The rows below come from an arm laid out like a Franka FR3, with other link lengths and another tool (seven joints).
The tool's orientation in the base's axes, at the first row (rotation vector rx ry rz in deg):
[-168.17 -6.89 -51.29]
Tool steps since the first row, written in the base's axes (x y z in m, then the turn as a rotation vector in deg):
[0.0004 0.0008 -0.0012 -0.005 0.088 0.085]
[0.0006 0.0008 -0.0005 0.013 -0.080 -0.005]
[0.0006 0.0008 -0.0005 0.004 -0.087 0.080]
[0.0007 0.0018 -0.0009 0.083 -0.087 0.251]
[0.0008 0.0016 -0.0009 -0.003 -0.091 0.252]
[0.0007 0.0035 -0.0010 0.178 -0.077 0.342]
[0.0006 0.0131 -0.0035 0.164 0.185 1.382]
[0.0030 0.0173 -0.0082 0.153 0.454 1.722]
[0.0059 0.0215 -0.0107 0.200 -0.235 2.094]
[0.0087 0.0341 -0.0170 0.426 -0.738 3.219]
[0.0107 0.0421 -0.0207 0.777 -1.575 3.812]
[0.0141 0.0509 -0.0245 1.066 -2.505 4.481]
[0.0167 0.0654 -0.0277 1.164 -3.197 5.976]
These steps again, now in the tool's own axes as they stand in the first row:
[-0.0003 -0.0007 0.0013 0.048 -0.092 -0.065]
[0.0003 -0.0007 0.0008 0.004 0.081 0.004]
[0.0003 -0.0007 0.0008 0.043 0.083 -0.072]
[0.0002 -0.0017 0.0013 0.204 0.083 -0.170]
[0.0002 -0.0015 0.0013 0.134 0.079 -0.218]
[0.0002 -0.0034 0.0015 0.334 0.078 -0.191]
[-0.0008 -0.0128 0.0044 0.919 -0.230 -1.036]
[-0.0012 -0.0166 0.0100 1.114 -0.514 -1.300]
[0.0001 -0.0203 0.0141 1.324 0.159 -1.644]
[-0.0005 -0.0323 0.0220 2.113 0.631 -2.495]
[-0.0004 -0.0399 0.0269 2.689 1.470 -2.867]
[0.0007 -0.0482 0.0327 3.252 2.393 -3.345]
[0.0019 -0.0622 0.0381 4.132 3.023 -4.591]

